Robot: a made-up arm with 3 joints. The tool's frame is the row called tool.
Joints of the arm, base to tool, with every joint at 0 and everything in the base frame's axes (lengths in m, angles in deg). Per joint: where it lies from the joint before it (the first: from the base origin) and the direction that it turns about. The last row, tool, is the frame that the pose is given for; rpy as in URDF.
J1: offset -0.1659 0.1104 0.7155 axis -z
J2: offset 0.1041 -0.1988 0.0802 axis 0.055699 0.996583 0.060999
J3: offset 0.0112 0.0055 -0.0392 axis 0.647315 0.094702 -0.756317
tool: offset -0.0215 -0.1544 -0.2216 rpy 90 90 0
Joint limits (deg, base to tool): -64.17..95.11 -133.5..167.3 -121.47..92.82
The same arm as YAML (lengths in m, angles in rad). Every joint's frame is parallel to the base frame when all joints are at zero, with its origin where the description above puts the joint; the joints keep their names.
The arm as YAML. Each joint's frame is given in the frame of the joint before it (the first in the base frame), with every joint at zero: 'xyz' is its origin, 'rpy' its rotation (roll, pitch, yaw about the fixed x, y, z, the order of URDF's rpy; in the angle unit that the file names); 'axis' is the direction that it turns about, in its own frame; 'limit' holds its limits. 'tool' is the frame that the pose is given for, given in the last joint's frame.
units:
  length: m
  angle: rad
joints:
  - name: J1
    type: revolute
    origin:
      xyz: [-0.1659, 0.1104, 0.7155]
      rpy: [0.0, 0.0, 0.0]
    axis: "-z"
    limit:
      lower: -1.12
      upper: 1.66
  - name: J2
    type: revolute
    origin:
      xyz: [0.1041, -0.1988, 0.0802]
      rpy: [0.0, 0.0, 0.0]
    axis: [0.055699, 0.996583, 0.060999]
    limit:
      lower: -2.33
      upper: 2.9199
  - name: J3
    type: revolute
    origin:
      xyz: [0.0112, 0.0055, -0.0392]
      rpy: [0.0, 0.0, 0.0]
    axis: [0.647315, 0.094702, -0.756317]
    limit:
      lower: -2.1201
      upper: 1.62
tool:
  origin:
    xyz: [-0.0215, -0.1544, -0.2216]
    rpy: [1.5708, 1.5708, 0.0]

